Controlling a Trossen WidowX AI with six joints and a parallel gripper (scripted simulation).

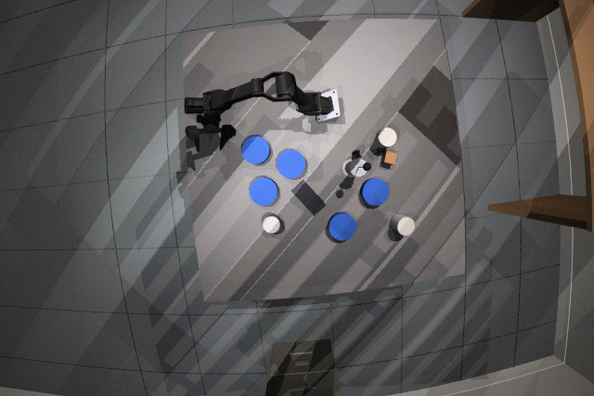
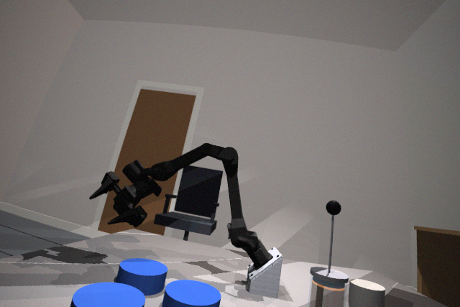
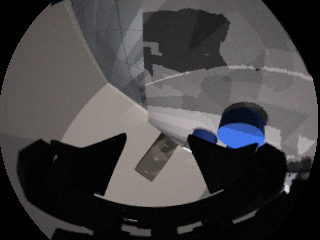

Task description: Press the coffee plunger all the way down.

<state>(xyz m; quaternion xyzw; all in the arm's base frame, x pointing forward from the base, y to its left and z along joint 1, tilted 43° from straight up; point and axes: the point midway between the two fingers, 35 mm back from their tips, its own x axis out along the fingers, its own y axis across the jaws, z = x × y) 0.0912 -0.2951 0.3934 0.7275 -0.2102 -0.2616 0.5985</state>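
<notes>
Now: the coffee press 57 cm to the left of my gripper tip, 15 cm ahead of it and 2 cm below it. Round my gripper tip: dark flat box 36 cm to the left, 26 cm ahead, 15 cm below; then orange cube 74 cm to the left, 15 cm ahead, 13 cm below.
</notes>
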